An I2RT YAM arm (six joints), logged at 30 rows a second.
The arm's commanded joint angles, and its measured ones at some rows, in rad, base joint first. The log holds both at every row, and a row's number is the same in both.
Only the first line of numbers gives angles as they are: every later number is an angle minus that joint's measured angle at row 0.
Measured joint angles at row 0:
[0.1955, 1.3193, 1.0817, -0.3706, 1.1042, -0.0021]
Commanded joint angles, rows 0 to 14:
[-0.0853, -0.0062, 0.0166, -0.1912, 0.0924, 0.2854]
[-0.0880, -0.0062, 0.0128, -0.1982, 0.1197, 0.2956]
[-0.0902, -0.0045, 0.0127, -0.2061, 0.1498, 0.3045]
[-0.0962, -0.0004, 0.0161, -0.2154, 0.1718, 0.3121]
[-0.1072, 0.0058, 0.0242, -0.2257, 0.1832, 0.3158]
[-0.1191, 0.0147, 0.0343, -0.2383, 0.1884, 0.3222]
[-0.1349, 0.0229, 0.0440, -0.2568, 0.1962, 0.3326]
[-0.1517, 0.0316, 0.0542, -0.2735, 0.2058, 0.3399]
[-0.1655, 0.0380, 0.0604, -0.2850, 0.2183, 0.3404]
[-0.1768, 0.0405, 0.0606, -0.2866, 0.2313, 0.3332]
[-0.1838, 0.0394, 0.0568, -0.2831, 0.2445, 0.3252]
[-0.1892, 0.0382, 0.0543, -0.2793, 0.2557, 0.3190]
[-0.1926, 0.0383, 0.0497, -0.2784, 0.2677, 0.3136]
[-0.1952, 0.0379, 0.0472, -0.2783, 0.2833, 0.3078]
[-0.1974, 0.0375, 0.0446, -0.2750, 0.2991, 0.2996]
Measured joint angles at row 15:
[-0.1888, 0.0370, 0.0343, -0.2640, 0.1957, 0.2804]
